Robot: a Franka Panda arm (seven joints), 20 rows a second.
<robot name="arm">
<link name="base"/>
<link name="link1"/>
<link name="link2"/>
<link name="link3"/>
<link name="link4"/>
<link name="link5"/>
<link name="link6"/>
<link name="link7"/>
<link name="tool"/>
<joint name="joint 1" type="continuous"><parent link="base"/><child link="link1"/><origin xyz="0 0 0.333" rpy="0 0 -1.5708"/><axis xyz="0 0 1"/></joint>
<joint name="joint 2" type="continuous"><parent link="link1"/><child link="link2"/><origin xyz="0 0 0" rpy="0 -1.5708 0"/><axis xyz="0 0 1"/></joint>
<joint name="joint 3" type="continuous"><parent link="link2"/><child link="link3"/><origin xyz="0.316 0 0" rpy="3.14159 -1.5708 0"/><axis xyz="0 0 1"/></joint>
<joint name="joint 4" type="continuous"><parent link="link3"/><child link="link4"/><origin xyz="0 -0.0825 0" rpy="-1.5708 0 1.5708"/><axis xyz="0 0 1"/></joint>
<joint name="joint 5" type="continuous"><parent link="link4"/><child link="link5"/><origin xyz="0.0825 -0.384 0" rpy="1.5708 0 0"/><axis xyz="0 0 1"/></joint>
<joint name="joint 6" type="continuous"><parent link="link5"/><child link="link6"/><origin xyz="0 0 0" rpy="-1.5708 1.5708 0"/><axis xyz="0 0 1"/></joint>
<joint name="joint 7" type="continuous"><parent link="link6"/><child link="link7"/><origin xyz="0 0.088 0" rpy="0 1.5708 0"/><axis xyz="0 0 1"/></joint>
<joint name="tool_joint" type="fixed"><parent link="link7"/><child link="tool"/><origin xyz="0 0 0.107" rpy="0 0 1.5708"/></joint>
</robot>
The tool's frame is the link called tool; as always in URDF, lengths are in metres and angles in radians. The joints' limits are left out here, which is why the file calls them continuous.
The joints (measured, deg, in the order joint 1, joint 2, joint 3, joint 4, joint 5, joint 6, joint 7), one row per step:
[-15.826, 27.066, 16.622, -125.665, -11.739, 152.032, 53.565]
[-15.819, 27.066, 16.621, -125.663, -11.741, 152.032, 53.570]
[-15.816, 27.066, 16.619, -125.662, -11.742, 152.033, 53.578]
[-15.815, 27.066, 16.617, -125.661, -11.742, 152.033, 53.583]
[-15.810, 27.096, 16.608, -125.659, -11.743, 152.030, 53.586]
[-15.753, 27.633, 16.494, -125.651, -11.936, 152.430, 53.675]
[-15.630, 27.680, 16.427, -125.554, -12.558, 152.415, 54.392]
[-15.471, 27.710, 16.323, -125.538, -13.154, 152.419, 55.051]
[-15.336, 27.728, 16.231, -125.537, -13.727, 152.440, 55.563]
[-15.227, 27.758, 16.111, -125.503, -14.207, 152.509, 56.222]
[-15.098, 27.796, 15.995, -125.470, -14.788, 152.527, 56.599]
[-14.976, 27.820, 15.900, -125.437, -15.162, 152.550, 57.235]
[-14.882, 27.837, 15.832, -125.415, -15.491, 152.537, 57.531]
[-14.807, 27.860, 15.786, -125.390, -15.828, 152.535, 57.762]
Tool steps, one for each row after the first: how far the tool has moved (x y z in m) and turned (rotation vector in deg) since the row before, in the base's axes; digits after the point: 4 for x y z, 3 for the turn. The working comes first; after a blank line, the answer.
Tool pose at each row, in the base's axes (x y z in m, rotation vector in deg; the steps are taken from these numbers as rounded here):
[0.5558, 0.0171, 0.1765, -164.789, 66.901, 0.001]
[0.5558, 0.0171, 0.1766, -164.791, 66.898, -0.003]
[0.5559, 0.0172, 0.1766, -164.788, 66.906, -0.006]
[0.5559, 0.0171, 0.1766, -164.785, 66.915, -0.007]
[0.5558, 0.0171, 0.1763, -164.790, 66.927, 0.039]
[0.5551, 0.0171, 0.1718, -164.779, 66.890, 0.241]
[0.5555, 0.0179, 0.1719, -164.946, 67.153, -0.042]
[0.5555, 0.0187, 0.1716, -165.161, 67.356, -0.259]
[0.5554, 0.0194, 0.1713, -165.424, 67.384, -0.493]
[0.5556, 0.0196, 0.1712, -165.461, 67.799, -0.784]
[0.5556, 0.0200, 0.1709, -165.793, 67.668, -1.044]
[0.5557, 0.0204, 0.1708, -165.780, 68.122, -1.243]
[0.5558, 0.0208, 0.1706, -165.940, 68.144, -1.376]
[0.5558, 0.0212, 0.1705, -166.130, 68.056, -1.520]

[0.0000, 0.0000, 0.0001, -0.002, -0.002, 0.002]
[0.0001, 0.0001, 0.0000, -0.001, -0.002, -0.006]
[0.0000, -0.0001, 0.0000, -0.001, 0.000, -0.006]
[-0.0001, 0.0000, -0.0003, 0.003, 0.031, -0.005]
[-0.0007, 0.0000, -0.0045, 0.071, 0.111, 0.022]
[0.0004, 0.0008, 0.0001, -0.303, -0.071, -0.119]
[0.0000, 0.0008, -0.0003, -0.308, -0.024, -0.071]
[-0.0001, 0.0007, -0.0003, -0.293, -0.043, 0.045]
[0.0002, 0.0002, -0.0001, -0.247, -0.097, -0.240]
[0.0000, 0.0004, -0.0003, -0.304, -0.056, 0.155]
[0.0001, 0.0004, -0.0001, -0.195, -0.055, -0.274]
[0.0001, 0.0004, -0.0002, -0.178, -0.018, 0.024]
[0.0000, 0.0004, -0.0001, -0.168, -0.030, 0.096]

